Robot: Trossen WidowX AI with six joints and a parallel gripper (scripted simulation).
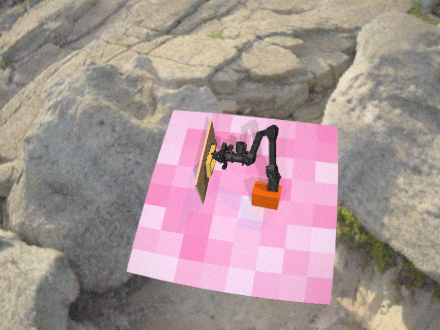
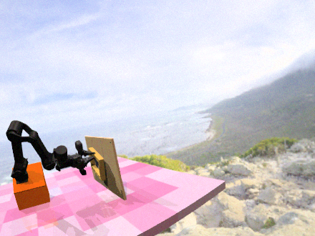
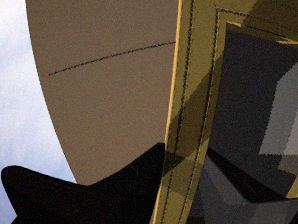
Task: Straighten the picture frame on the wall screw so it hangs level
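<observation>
Now: gripper tip 10 mm short of the picture frame, 20 mm to the right of it and 50 mm above it. Also, from my gripper tip: brown wall board 20 mm ahead, 20 mm to the left, 60 mm below.
</observation>
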